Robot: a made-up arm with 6 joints.
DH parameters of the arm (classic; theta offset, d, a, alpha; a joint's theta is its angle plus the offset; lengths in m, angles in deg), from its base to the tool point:
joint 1: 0 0.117 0 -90
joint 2: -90 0 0.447 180
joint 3: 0 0 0 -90
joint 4: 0 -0.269 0 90
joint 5: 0 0.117 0 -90
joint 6: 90 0 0 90
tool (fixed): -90 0 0 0
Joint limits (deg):
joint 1: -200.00..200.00
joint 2: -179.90..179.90
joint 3: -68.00..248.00
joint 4: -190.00..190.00
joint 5: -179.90..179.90
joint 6: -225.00..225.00
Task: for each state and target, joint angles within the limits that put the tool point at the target. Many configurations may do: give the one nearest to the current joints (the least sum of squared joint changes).
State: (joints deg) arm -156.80 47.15 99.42 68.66 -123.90 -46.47
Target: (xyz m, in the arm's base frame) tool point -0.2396 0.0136 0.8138
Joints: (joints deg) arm -173.83 21.98 75.87 70.39 -123.90 -46.47
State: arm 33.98 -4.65 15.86 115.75 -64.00 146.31
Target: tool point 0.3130 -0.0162 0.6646
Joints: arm -7.34 4.96 2.37 101.80 -64.00 146.31
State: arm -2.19 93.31 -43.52 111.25 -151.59 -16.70
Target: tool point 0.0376 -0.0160 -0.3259
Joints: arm -11.70 136.44 -43.08 86.06 -151.59 -16.70
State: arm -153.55 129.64 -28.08 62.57 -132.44 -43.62
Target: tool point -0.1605 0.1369 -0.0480
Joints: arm -187.76 101.79 -68.00 13.04 -132.44 -43.62
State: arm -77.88 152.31 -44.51 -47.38 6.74 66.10
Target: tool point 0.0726 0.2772 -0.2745
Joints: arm -121.20 179.80 5.77 -45.84 6.74 66.10
